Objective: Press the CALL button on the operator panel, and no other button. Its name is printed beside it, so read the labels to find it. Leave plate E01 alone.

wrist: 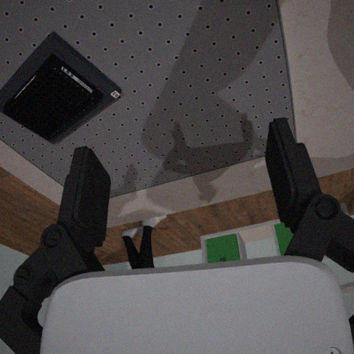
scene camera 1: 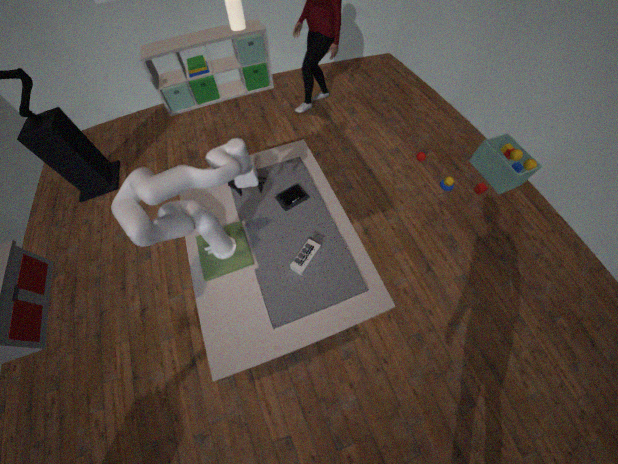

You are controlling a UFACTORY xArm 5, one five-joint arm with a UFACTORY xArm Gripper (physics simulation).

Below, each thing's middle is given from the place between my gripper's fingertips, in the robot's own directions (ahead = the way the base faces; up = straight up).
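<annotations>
The black plate (wrist: 55,95) sits ahead of my hand by 210 mm, 70 mm to the left of it, and 210 mm below it.
</annotations>
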